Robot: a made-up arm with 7 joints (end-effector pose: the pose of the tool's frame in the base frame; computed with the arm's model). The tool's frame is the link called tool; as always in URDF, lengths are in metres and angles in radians. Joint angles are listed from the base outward.
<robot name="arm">
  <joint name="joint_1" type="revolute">
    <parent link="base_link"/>
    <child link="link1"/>
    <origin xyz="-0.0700 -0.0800 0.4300" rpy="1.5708 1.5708 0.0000"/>
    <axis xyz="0 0 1"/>
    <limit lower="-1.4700" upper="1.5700"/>
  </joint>
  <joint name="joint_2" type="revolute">
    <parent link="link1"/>
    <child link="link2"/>
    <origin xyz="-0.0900 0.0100 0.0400" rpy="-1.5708 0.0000 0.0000"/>
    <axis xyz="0 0 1"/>
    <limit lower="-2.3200" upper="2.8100"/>
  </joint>
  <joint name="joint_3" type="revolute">
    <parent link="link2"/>
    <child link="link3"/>
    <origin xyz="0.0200 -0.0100 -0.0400" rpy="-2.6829 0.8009 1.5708"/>
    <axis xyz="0 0 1"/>
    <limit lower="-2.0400" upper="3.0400"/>
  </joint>
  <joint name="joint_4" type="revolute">
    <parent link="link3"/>
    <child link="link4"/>
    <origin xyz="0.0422 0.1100 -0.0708" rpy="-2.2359 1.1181 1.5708"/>
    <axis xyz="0 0 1"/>
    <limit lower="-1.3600" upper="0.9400"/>
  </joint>
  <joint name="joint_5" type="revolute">
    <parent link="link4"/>
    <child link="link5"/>
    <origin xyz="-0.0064 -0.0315 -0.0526" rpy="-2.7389 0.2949 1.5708"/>
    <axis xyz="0 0 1"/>
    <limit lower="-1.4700" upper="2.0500"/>
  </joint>
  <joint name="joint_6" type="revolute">
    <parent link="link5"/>
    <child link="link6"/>
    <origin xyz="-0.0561 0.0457 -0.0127" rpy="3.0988 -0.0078 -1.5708"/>
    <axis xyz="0 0 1"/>
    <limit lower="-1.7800" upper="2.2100"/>
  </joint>
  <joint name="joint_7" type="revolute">
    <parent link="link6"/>
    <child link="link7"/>
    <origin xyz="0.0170 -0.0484 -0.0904" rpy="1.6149 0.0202 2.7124"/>
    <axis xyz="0 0 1"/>
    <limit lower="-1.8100" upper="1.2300"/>
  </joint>
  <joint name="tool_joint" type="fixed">
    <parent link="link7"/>
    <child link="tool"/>
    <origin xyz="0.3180 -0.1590 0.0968" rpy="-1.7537 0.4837 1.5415"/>
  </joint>
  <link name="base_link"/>
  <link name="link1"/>
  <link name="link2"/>
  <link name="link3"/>
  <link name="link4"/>
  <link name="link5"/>
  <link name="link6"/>
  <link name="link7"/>
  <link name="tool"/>
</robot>
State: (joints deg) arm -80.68 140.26 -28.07 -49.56 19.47 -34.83 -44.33
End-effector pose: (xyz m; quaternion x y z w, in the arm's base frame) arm -0.1162 -0.1970 0.9587 0.6432 0.6337 0.2217 0.3681
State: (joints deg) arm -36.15 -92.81 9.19 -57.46 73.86 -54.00 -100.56
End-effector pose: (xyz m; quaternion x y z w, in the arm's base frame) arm -0.3701 -0.4911 0.7757 0.6610 0.5387 0.4730 0.2220
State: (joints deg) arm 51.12 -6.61 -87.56 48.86 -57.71 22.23 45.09
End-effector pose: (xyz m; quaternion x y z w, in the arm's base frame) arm -0.2076 0.1769 0.7549 0.8791 -0.3901 -0.2614 0.0823
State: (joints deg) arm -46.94 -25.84 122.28 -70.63 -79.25 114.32 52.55
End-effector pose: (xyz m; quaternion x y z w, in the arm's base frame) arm -0.0989 -0.1590 0.2365 0.5141 -0.0690 0.4907 0.7001
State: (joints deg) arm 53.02 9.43 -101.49 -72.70 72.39 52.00 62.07
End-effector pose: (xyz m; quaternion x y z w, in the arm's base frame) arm -0.2429 -0.1978 0.2116 -0.1699 -0.2343 0.3648 0.8850
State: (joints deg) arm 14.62 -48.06 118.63 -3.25 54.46 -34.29 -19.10
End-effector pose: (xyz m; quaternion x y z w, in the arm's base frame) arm -0.1981 -0.2090 0.9927 0.7299 0.5430 0.0914 0.4051
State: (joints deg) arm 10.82 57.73 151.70 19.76 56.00 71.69 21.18
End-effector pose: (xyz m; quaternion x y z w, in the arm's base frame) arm 0.3236 -0.2876 0.7396 -0.5225 -0.7322 0.4119 0.1456
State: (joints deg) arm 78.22 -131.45 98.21 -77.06 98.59 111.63 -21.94
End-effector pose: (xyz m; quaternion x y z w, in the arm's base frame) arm -0.6069 0.0801 0.4499 0.7461 -0.1667 0.3234 0.5576
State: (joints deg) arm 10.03 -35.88 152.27 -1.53 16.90 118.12 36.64
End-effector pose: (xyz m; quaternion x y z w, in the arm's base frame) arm 0.2511 -0.2672 0.5608 -0.3211 0.0127 0.9054 0.2773
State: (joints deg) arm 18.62 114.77 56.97 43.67 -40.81 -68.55 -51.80
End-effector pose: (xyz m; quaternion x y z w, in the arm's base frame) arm -0.0370 0.4496 0.2922 0.3450 -0.5150 0.3474 0.7037
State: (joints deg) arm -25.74 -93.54 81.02 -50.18 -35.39 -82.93 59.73
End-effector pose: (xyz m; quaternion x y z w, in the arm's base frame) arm 0.1304 0.0830 0.6456 0.4128 0.2302 -0.4951 0.7290
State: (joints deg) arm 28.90 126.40 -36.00 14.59 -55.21 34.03 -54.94
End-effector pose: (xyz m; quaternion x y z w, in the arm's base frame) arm -0.7274 -0.1333 0.4417 -0.6230 0.2349 -0.3909 0.6355
